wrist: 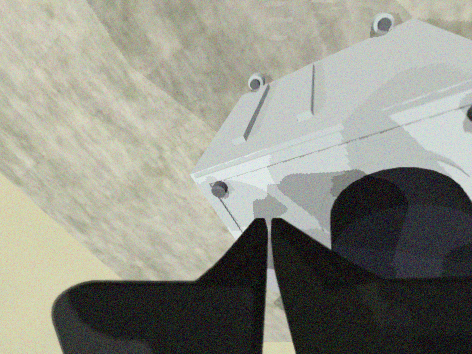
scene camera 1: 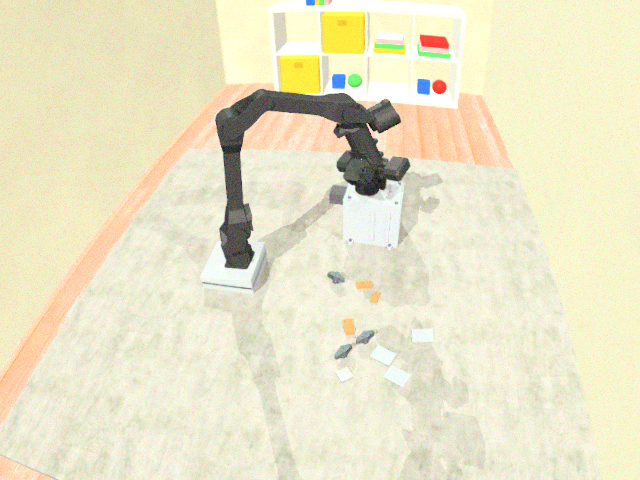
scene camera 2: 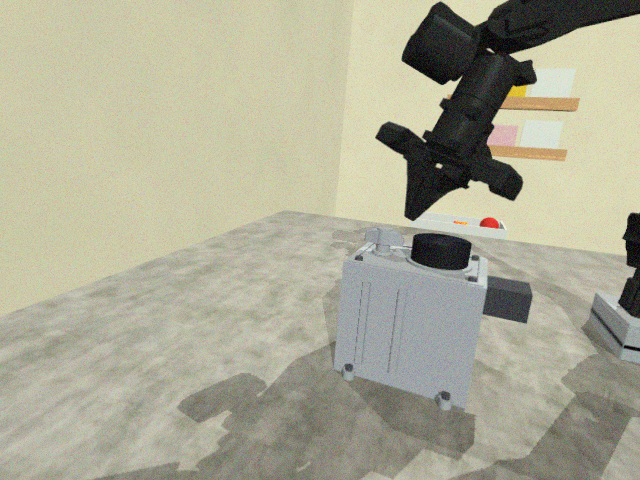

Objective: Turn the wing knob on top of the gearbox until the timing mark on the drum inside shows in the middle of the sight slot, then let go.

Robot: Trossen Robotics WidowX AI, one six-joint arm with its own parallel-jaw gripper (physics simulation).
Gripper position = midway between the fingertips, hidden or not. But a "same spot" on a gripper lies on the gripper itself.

Scene:
my gripper: wrist; scene camera 1; scene camera 2 408, 219
same spot on my gripper: (wrist: 228, 301) = (scene camera 1: 373, 176)

